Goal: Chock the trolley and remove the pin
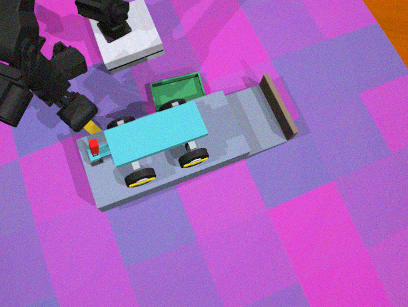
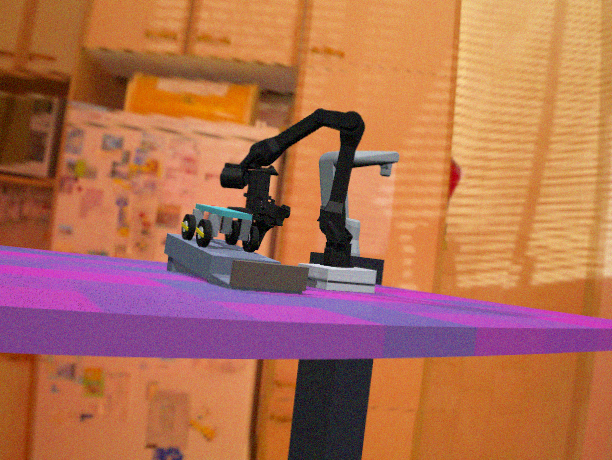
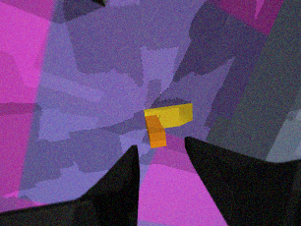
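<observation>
Right now the yellow chock is 5 cm below my gripper tip, 2 cm ahead of it and 1 cm to the left of it. The rest, counted from my gripper tip: trolley 18 cm ahead, 12 cm to the left, 4 cm above; red-headed stop pin 14 cm ahead, 6 cm above, 1 cm to the left; grey ramp 18 cm ahead, 12 cm to the left, 3 cm below.
</observation>
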